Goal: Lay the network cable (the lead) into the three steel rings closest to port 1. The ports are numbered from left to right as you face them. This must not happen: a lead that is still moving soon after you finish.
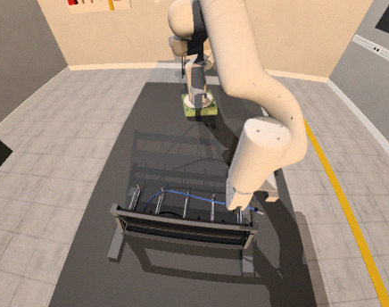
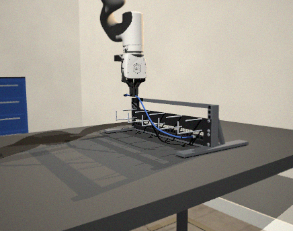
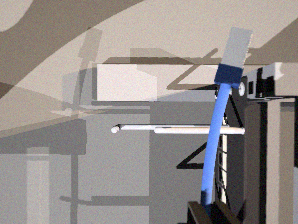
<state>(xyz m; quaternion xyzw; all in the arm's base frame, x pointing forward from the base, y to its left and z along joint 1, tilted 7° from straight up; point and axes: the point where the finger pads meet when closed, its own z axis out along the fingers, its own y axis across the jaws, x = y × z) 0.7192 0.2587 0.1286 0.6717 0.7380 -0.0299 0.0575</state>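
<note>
My gripper is now 90 mm to the right of the clear plug, 20 mm above it and 10 mm short of it. From my hand the other things lie so: patch-panel rack: 140 mm to the right, 110 mm below, 70 mm ahead.
</note>
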